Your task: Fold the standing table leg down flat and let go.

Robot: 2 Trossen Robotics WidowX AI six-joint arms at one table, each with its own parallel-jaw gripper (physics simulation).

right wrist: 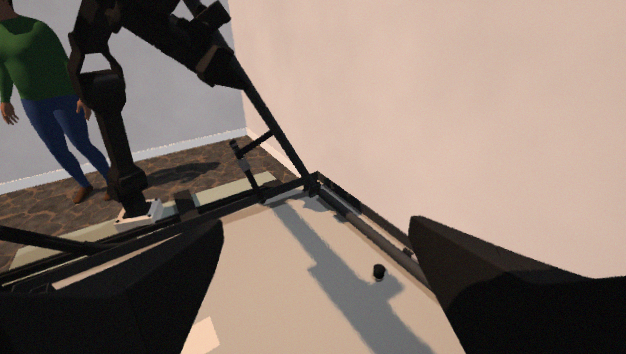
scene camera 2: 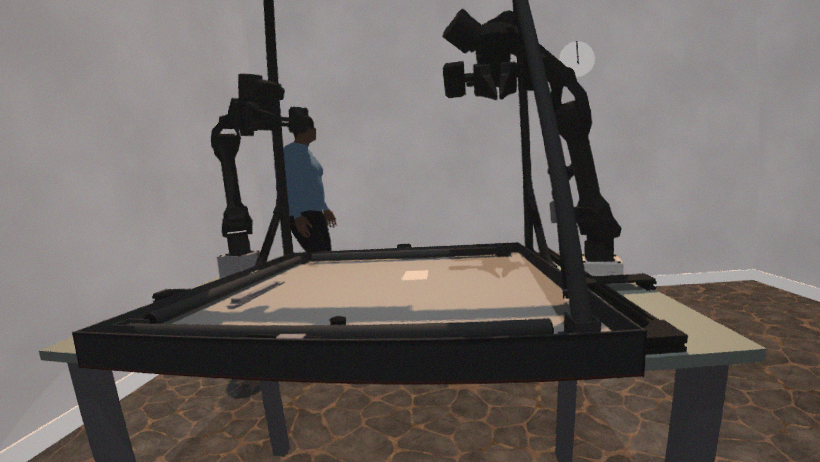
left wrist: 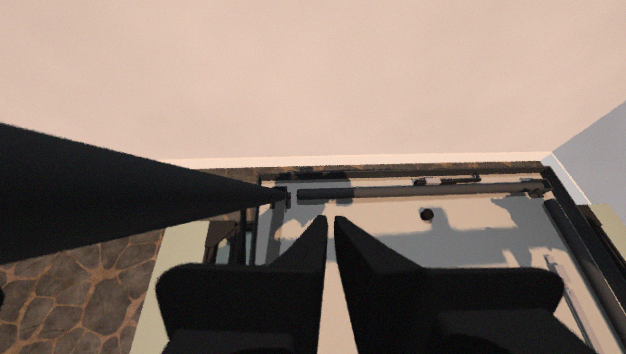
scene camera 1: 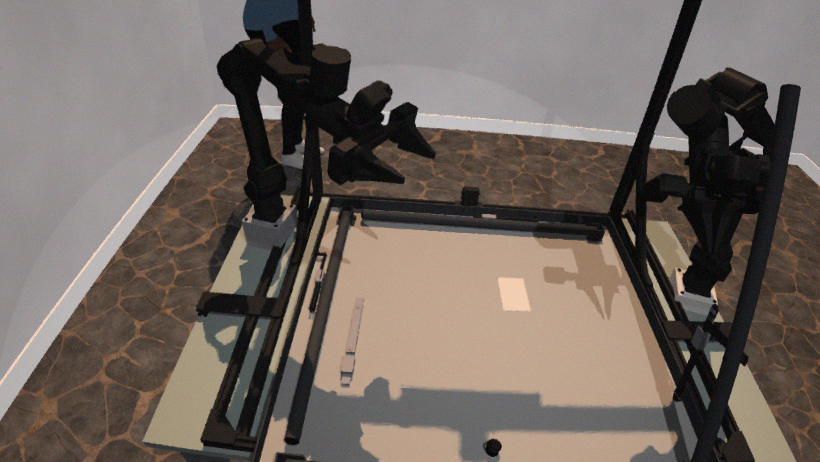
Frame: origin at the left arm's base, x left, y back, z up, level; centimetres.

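Where they show: left gripper, fingertip midpoint: [right wrist: 247, 88] [scene camera 2: 498, 97] [left wrist: 329, 223] [scene camera 1: 710, 253]; right gripper, fingertip midpoint: [right wrist: 317, 227] [scene camera 2: 293, 118] [scene camera 1: 420, 168]; left arm's base, origin of the base link: [right wrist: 137, 210] [scene camera 2: 599, 259] [scene camera 1: 696, 285]; right arm's base, origin of the base link: [scene camera 2: 239, 253] [scene camera 1: 269, 212].
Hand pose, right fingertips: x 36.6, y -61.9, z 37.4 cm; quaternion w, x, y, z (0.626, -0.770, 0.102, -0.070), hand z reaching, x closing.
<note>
Each offset is from my right fingertips to the top centre of the thing. "spot": to the spot under its first point.
The standing leg [scene camera 1: 763, 241] [scene camera 2: 556, 154] [right wrist: 280, 135] is a dark tube rising at a tilt from the table's front right corner in both scene views. In the left wrist view the leg {spot: dx -4.0, dy +48.1, dz +4.4 cm} [left wrist: 100, 195] runs in large from the left edge, beside the fingers. My left gripper [scene camera 1: 711, 247] [scene camera 2: 498, 96] [left wrist: 329, 223] [right wrist: 247, 88] is nearly closed, with a thin empty gap, high above the right side; no contact with the leg shows. My right gripper [scene camera 1: 418, 167] [right wrist: 317, 227] is wide open and empty, above the back left; its fingertips are unclear in scene camera 2.
Other legs lie flat along the left [scene camera 1: 321, 321], back {spot: dx -38.1, dy +6.4, dz -36.0 cm} [scene camera 1: 482, 220] and front {spot: dx +24.6, dy +26.6, dz -34.0 cm} [scene camera 2: 344, 328] edges. A thin brace {spot: dx -2.8, dy +52.3, dz -27.3 cm} [scene camera 1: 691, 361] [right wrist: 248, 172] stands near the standing leg. Black posts [scene camera 1: 659, 97] [scene camera 1: 309, 86] rise at the back corners. A grey bar {dx +6.5, dy -9.0, dz -35.8 cm} [scene camera 1: 354, 330] and black knob {dx +19.4, dy +21.8, dz -34.8 cm} [scene camera 1: 492, 447] are on the panel.
</note>
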